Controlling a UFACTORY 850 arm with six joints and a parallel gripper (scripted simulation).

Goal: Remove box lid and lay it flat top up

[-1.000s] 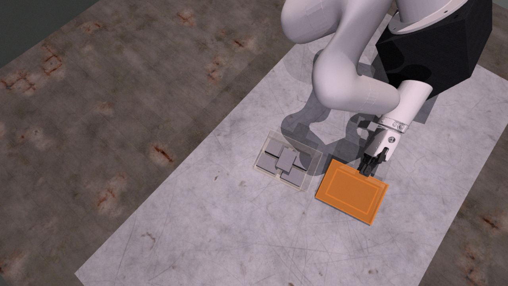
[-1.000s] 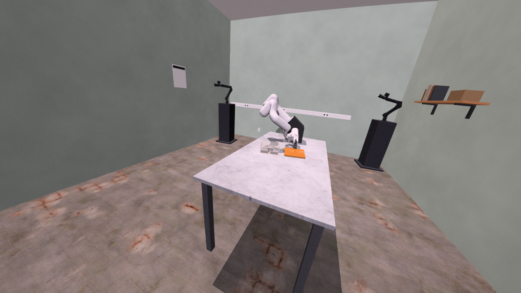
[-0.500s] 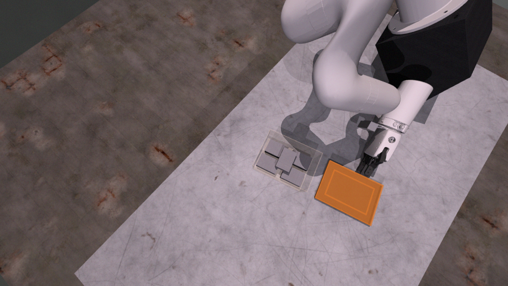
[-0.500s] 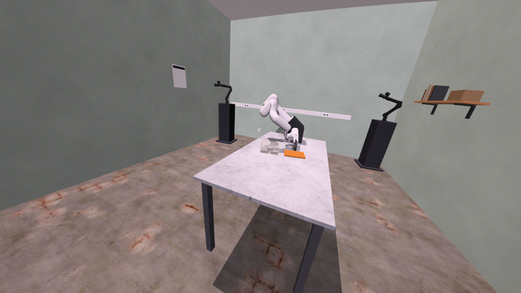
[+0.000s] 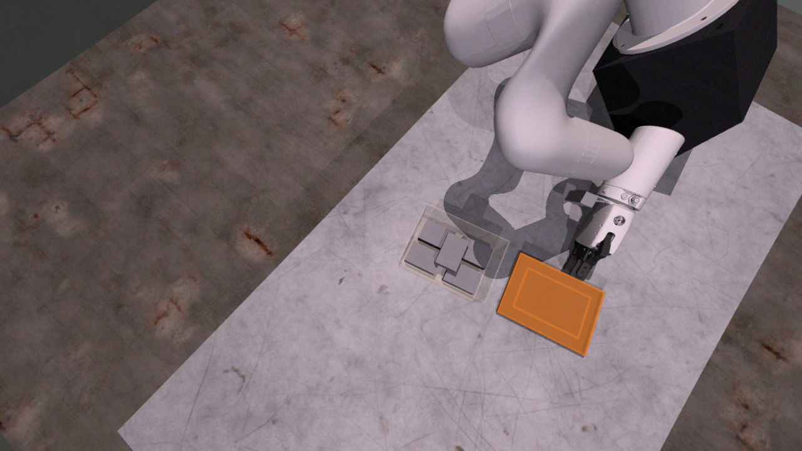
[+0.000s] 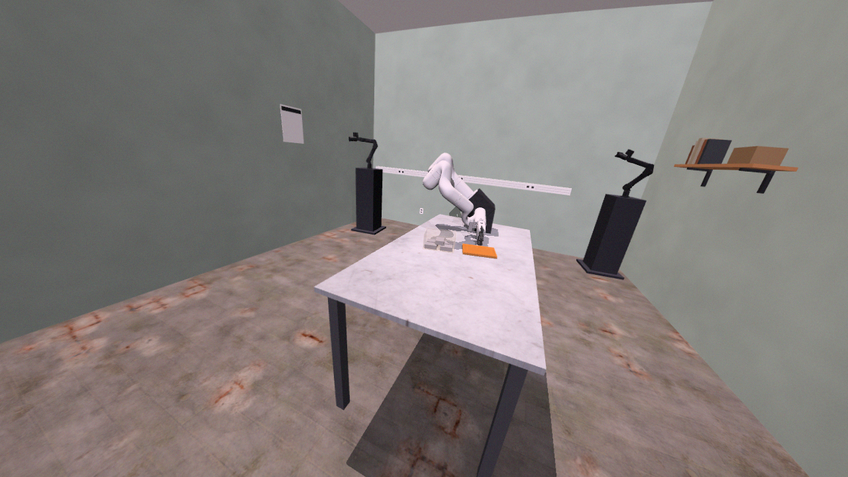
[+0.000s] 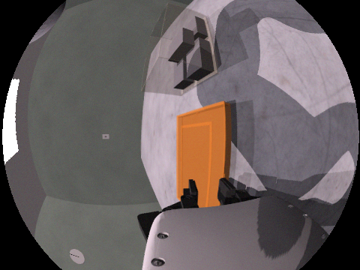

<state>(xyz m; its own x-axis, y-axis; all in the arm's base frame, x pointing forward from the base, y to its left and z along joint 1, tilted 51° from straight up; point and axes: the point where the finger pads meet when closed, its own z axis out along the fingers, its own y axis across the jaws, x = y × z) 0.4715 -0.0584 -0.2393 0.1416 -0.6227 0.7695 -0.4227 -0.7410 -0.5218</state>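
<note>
Now: the orange lid 9 cm ahead of my hand and 4 cm below it. Round my hand: box 14 cm ahead, 25 cm to the right.
</note>
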